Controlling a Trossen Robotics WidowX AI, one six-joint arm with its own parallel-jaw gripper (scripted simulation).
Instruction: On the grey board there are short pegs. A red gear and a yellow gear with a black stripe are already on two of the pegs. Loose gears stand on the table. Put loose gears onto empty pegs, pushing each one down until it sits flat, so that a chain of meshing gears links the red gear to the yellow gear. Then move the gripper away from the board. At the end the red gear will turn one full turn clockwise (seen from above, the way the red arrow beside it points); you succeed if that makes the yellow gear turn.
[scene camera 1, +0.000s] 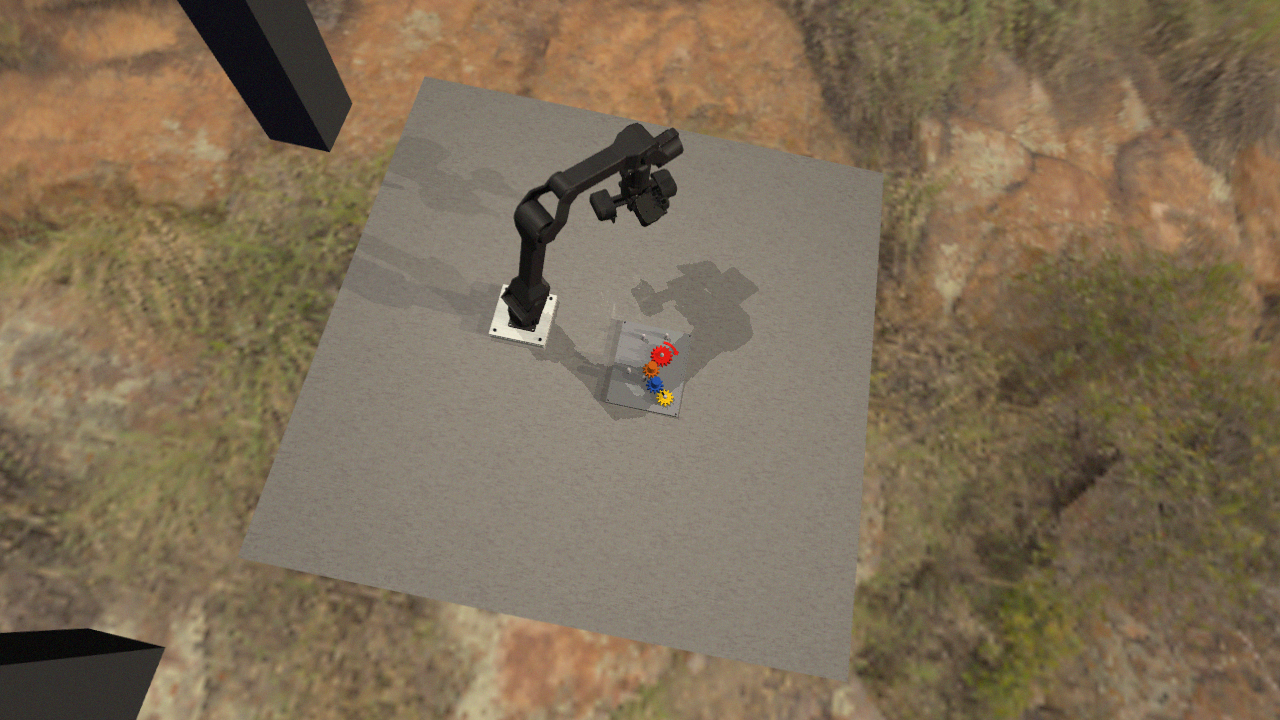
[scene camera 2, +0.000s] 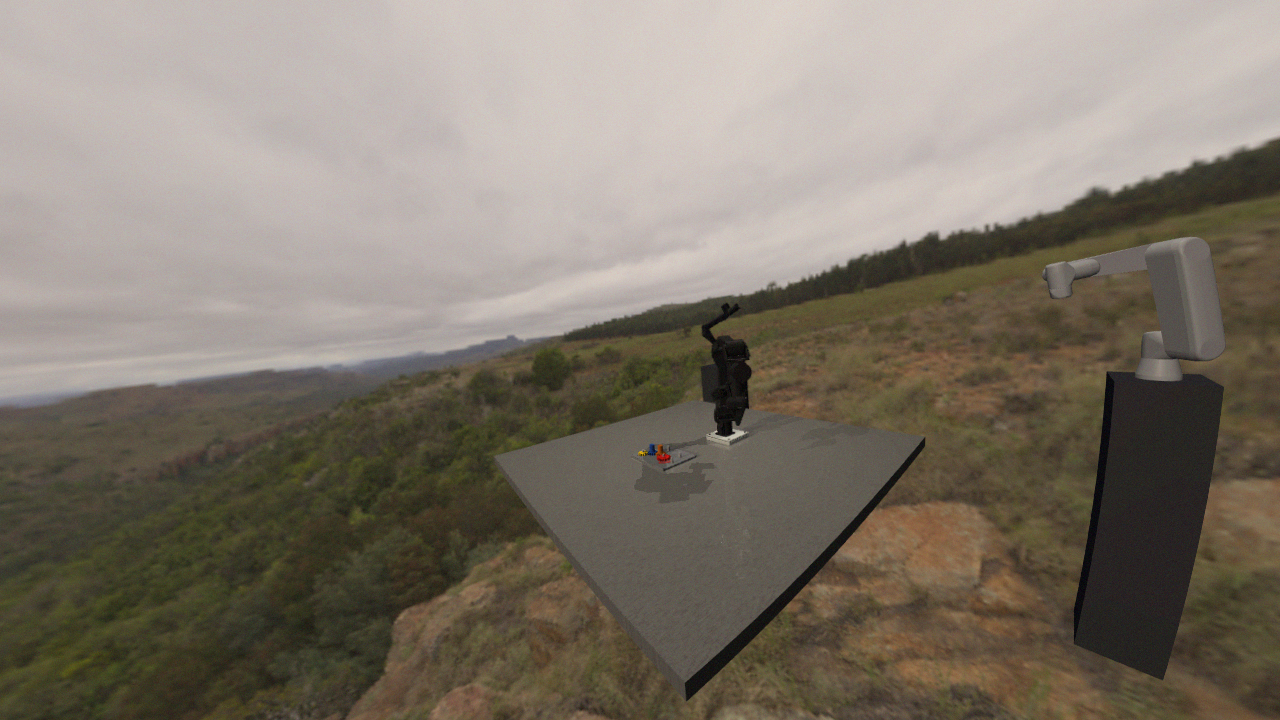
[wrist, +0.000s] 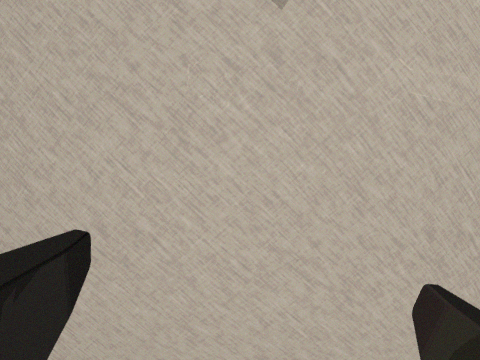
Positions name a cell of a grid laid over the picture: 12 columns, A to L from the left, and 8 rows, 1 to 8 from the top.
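Labels:
I can see my gripper in scene camera 1 (F3), and it is visible in the wrist view (G7) too. My gripper also appears in scene camera 2 (G5).

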